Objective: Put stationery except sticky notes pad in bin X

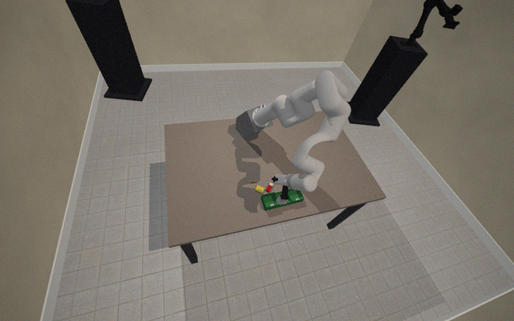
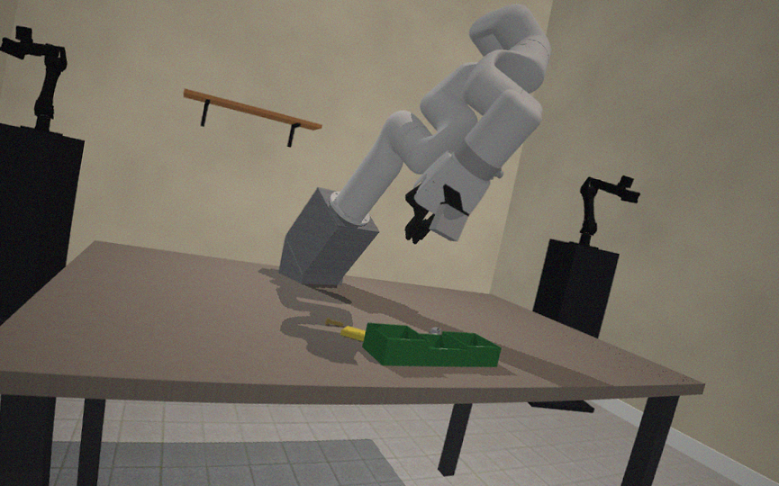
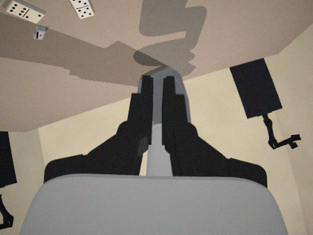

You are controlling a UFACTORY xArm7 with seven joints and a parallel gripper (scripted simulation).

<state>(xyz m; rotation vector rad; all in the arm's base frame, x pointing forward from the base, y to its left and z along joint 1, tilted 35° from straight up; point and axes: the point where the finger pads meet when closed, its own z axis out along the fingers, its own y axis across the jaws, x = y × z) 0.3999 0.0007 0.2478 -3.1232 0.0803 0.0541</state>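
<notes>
Right now the green bin row is 20 cm below my hand, 8 cm to the left of it and 1 cm ahead of it. The rest, counted from my hand: brass bolt 22 cm below, 11 cm behind, 10 cm to the right; yellow sticky-note pad 22 cm below, 6 cm to the right, 6 cm behind; red eraser 22 cm below, 8 cm behind, 1 cm to the left.
</notes>
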